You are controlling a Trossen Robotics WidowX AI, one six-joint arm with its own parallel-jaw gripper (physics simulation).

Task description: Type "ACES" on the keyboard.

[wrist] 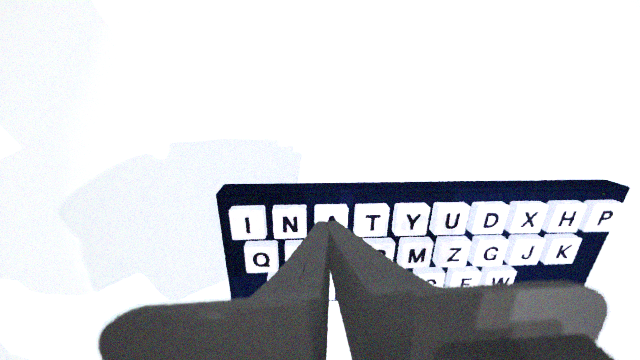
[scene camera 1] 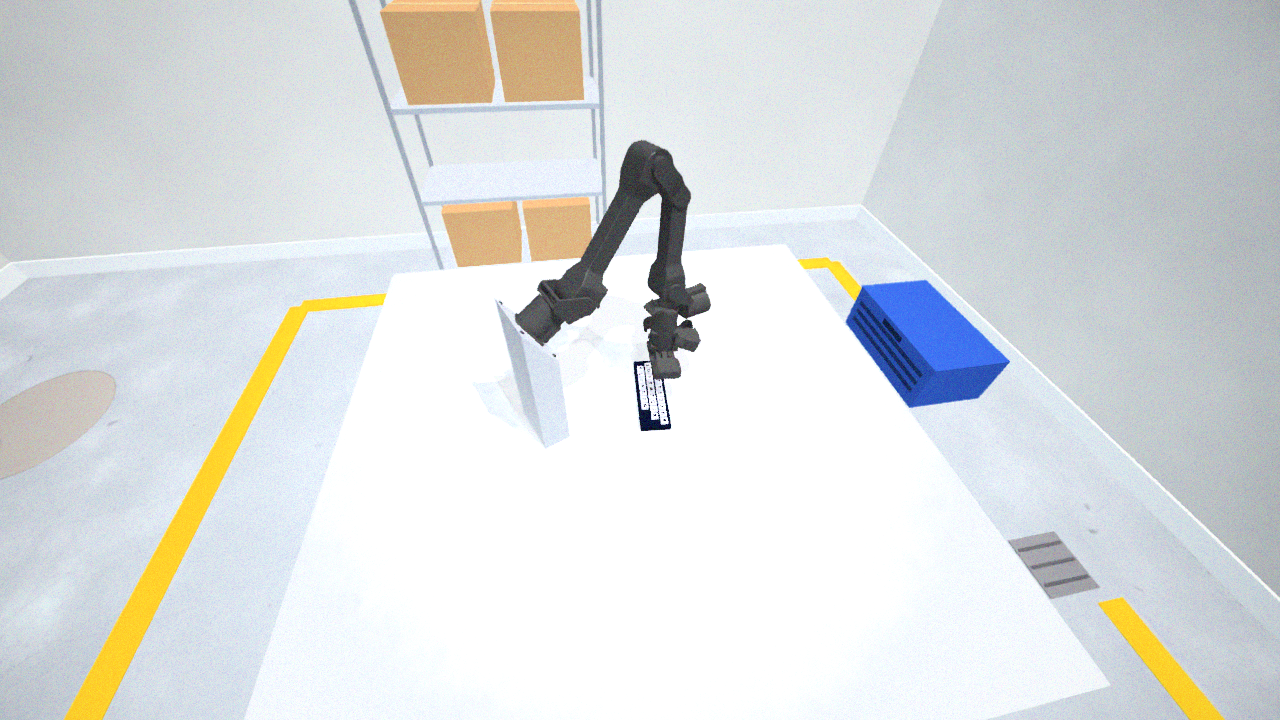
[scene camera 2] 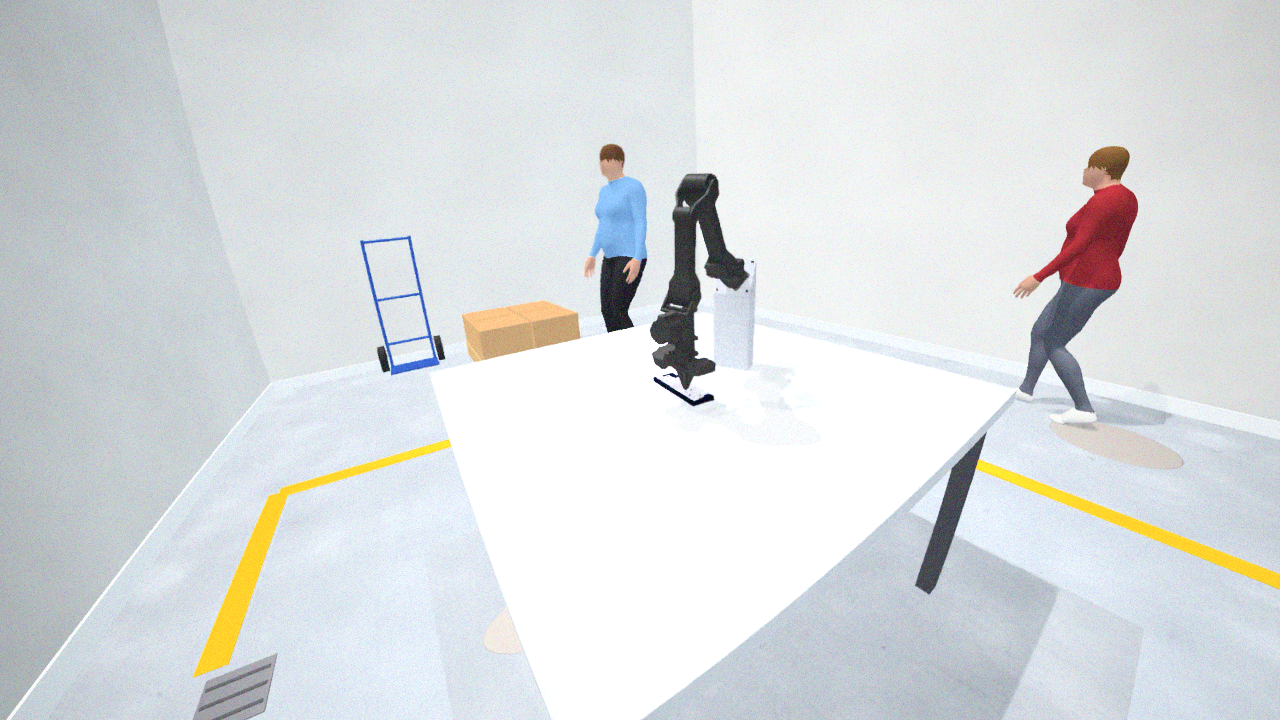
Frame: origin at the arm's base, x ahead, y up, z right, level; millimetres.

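Seen in the pictures: gripper, fingertip midpoint: (wrist: pixel 326 230) (scene camera 2: pixel 685 389); arm's base at its link origin: (scene camera 1: pixel 528 330) (scene camera 2: pixel 735 277).
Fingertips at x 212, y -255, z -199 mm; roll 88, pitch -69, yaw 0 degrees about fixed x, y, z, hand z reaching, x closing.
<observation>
Offsets run from my fingertips to a thing's top centre. Level surfaces: height alone.
The dark blue keyboard @[dx -4, dy -10, dz +57 mm] (scene camera 1: pixel 646 420) (scene camera 2: pixel 703 400) (wrist: pixel 400 189) with white letter keys lies flat on the white table. My gripper (scene camera 2: pixel 686 385) (wrist: pixel 326 230) is shut with nothing between its fingers and points down at the keyboard. In the wrist view its tips cover the lower part of the A key @[dx -1, dy -10, dz +4 mm] (wrist: pixel 331 209), between the N key @[dx -8, dy -10, dz -15 mm] (wrist: pixel 290 222) and the T key @[dx +5, dy -10, dz +22 mm] (wrist: pixel 372 222). I cannot tell whether they touch it. The fingers hide several keys of the second and third rows. A partly hidden key @[dx -21, dy -10, dz +68 mm] (wrist: pixel 428 279), probably C, shows left of the F key @[dx -14, dy -10, dz +87 mm] (wrist: pixel 464 281). E and S do not show.
A white upright panel (scene camera 1: pixel 539 385) (scene camera 2: pixel 733 331) stands on the table @[dy -28 mm] (scene camera 1: pixel 626 555) (scene camera 2: pixel 644 519) beside the arm's base. A blue cabinet (scene camera 1: pixel 939 331) is on the floor. Two people (scene camera 2: pixel 621 219) (scene camera 2: pixel 1096 241) stand beyond the table.
</observation>
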